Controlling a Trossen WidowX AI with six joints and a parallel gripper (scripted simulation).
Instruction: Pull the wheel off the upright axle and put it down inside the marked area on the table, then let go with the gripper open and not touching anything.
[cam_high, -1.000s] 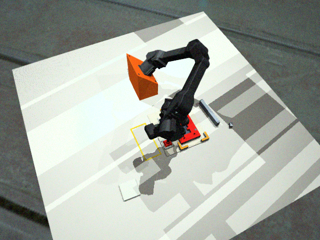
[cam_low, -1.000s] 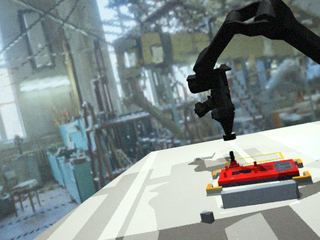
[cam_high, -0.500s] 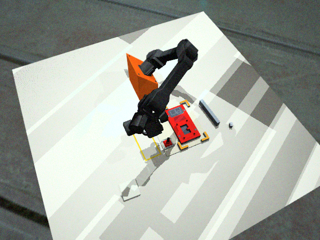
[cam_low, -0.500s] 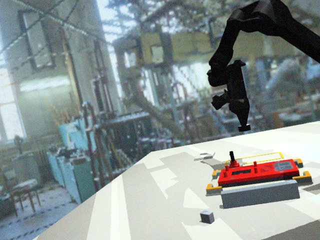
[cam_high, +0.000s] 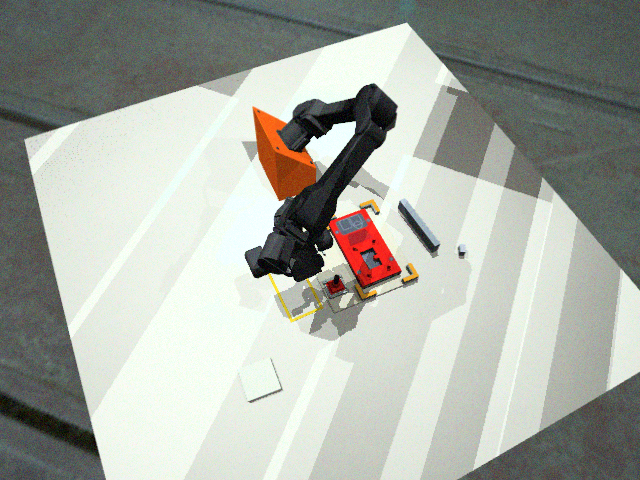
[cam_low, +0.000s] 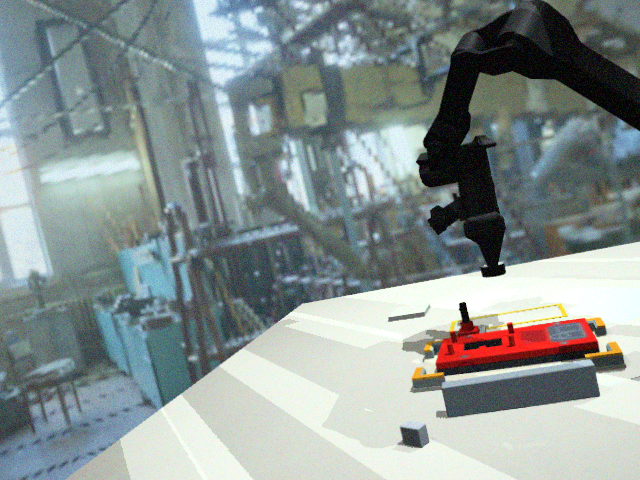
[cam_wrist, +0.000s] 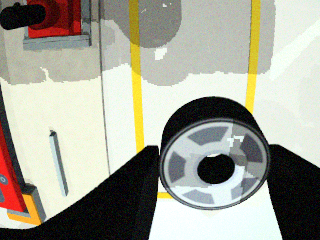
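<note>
Now: the wheel right at my gripper tip. Also, from my gripper tip: upright axle: 7 cm ahead, 9 cm to the left, 5 cm below; then pale square tile: 16 cm ahead, 18 cm to the right, 8 cm below; then grey bar: 4 cm ahead, 36 cm to the left, 7 cm below.
</note>
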